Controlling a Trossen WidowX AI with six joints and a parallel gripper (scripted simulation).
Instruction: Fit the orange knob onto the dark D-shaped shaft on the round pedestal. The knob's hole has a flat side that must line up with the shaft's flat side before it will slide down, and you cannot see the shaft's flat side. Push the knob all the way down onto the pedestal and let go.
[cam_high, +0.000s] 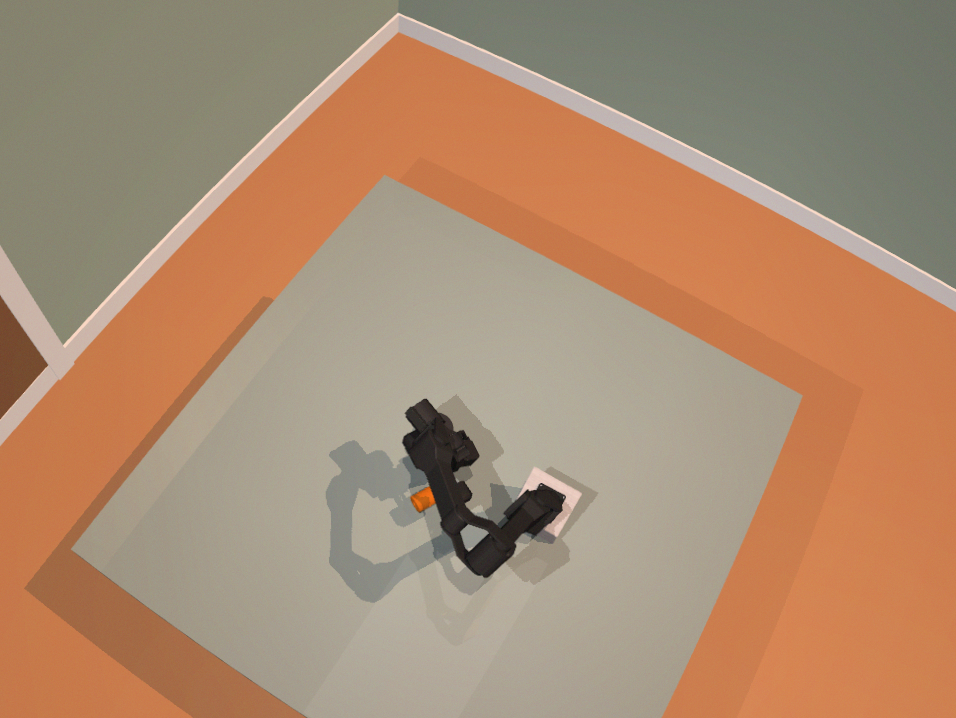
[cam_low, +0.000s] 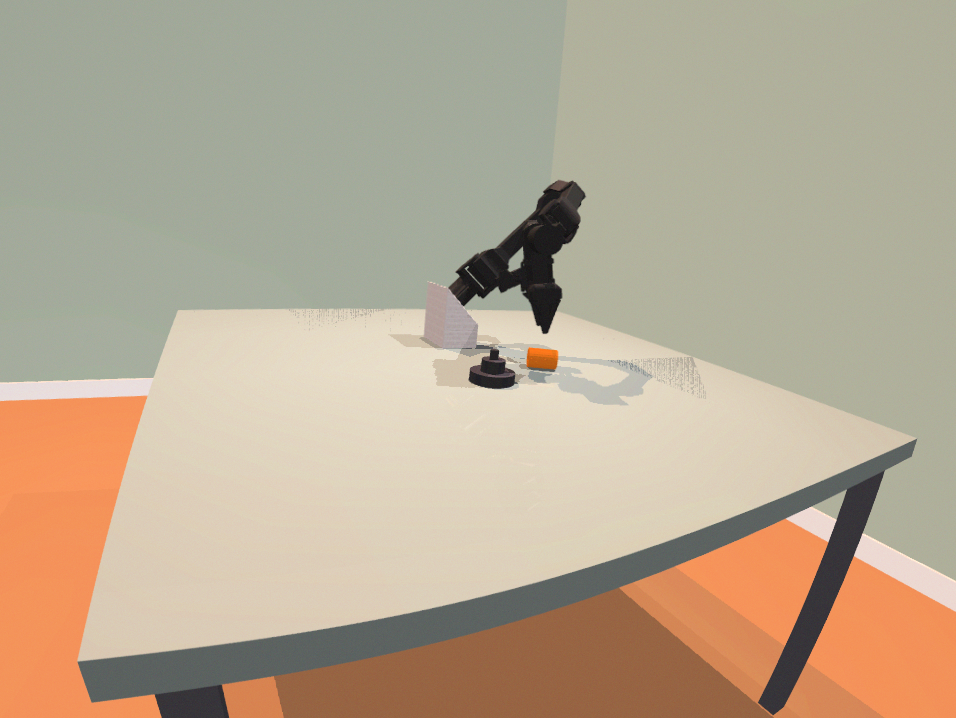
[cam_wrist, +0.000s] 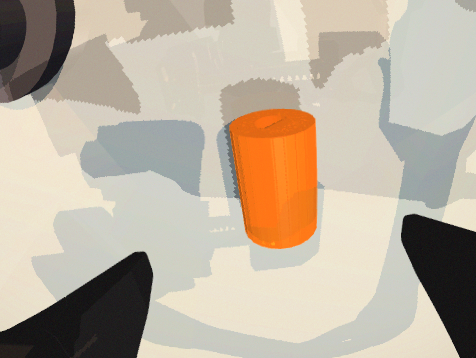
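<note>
My gripper tip is 6 cm above the orange knob and 1 cm to the right of it. The rest, counted from my gripper tip: dark pedestal: 15 cm to the right, 7 cm ahead, 5 cm below.
</note>
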